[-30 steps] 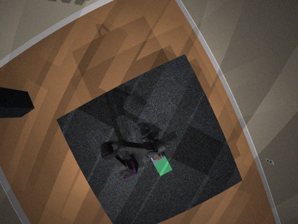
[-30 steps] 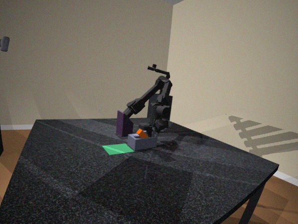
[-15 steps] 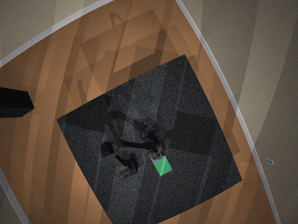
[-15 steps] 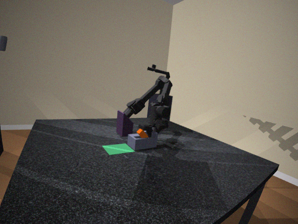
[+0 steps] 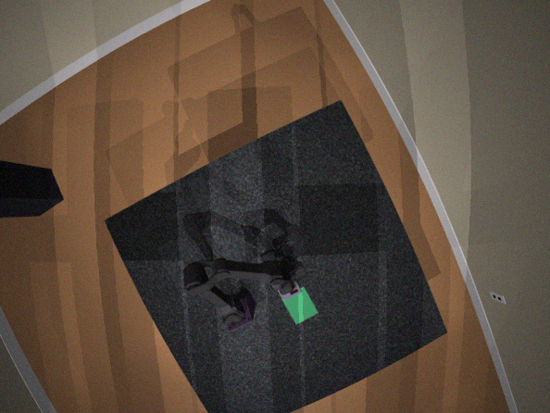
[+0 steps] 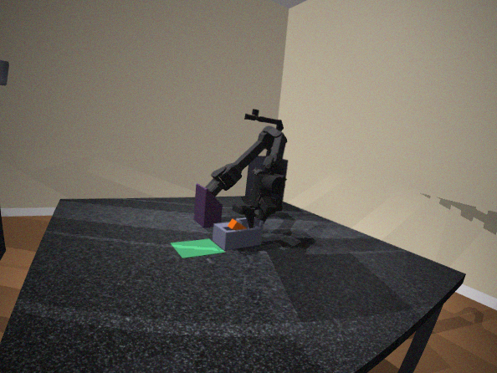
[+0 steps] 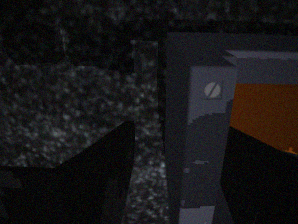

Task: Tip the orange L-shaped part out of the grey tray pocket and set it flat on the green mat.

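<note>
My gripper tip is 60 mm to the left of the orange L-shaped part. From my gripper tip the other things lie so: green mat (230 mm to the right, 60 mm below).
</note>
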